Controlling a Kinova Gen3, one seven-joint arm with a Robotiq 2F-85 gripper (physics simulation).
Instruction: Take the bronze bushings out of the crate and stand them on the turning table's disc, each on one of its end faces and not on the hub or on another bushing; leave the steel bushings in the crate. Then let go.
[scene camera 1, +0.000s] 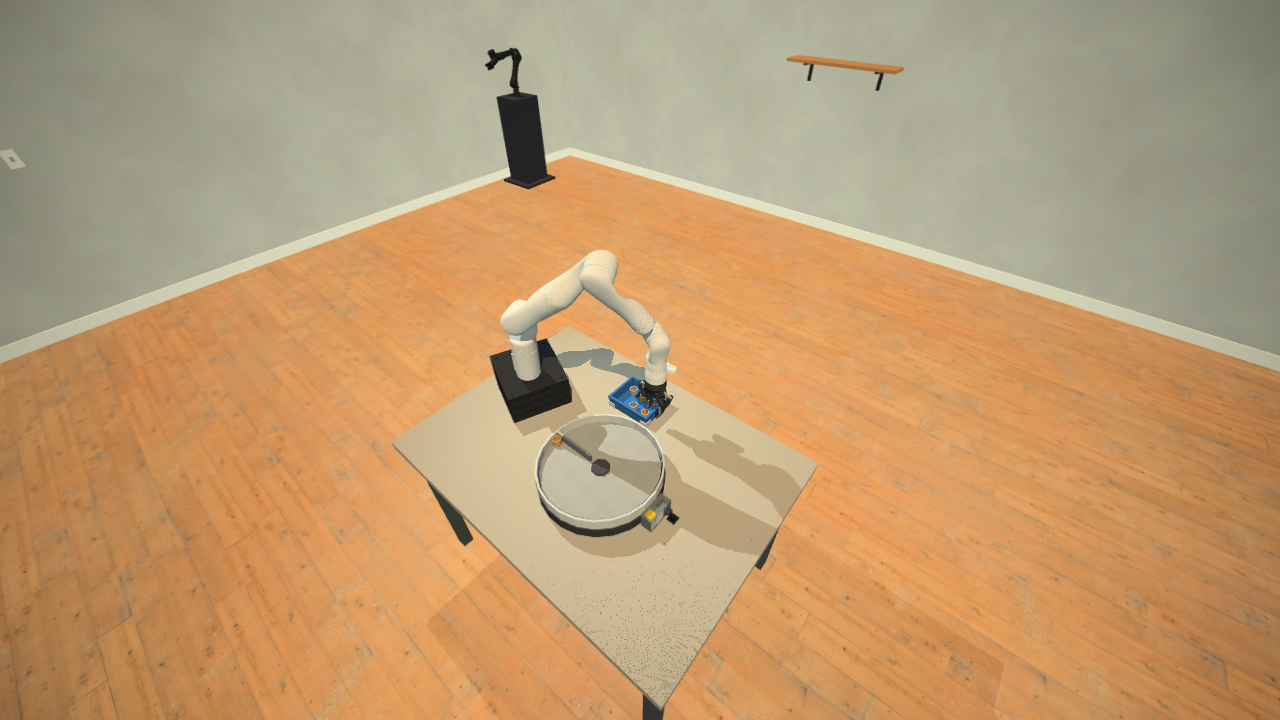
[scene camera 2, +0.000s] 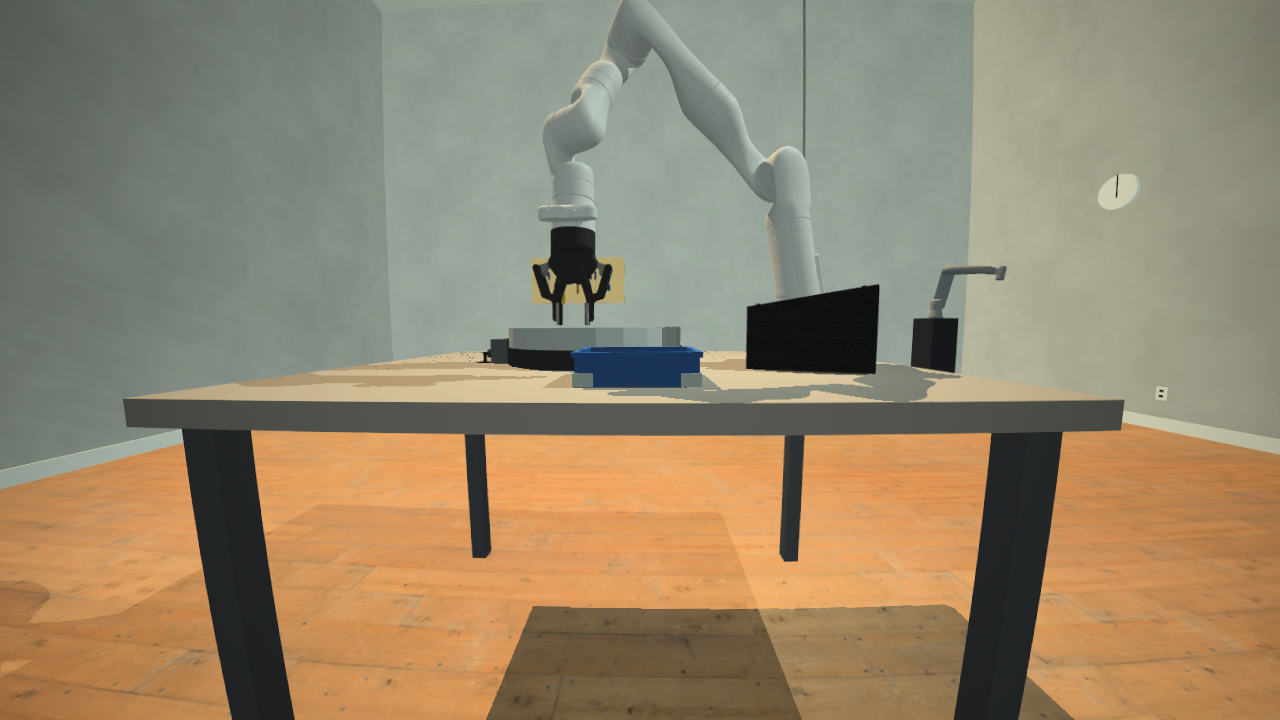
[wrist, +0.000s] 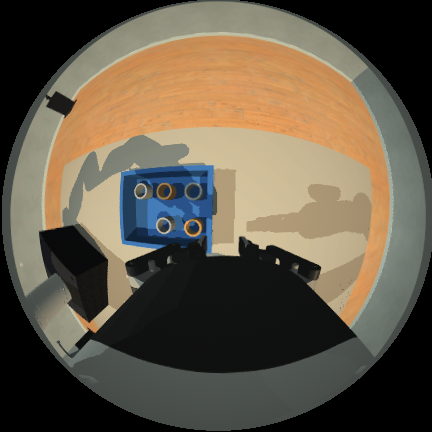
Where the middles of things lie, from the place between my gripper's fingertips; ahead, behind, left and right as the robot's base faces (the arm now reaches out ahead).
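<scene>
Turning table disc (scene camera 1: 625, 470): 300 mm to the right of my hand, 40 mm below it. Blue crate (scene camera 2: 593, 366): my hand 60 mm above it, 110 mm past it, 40 mm to the right of it.
</scene>
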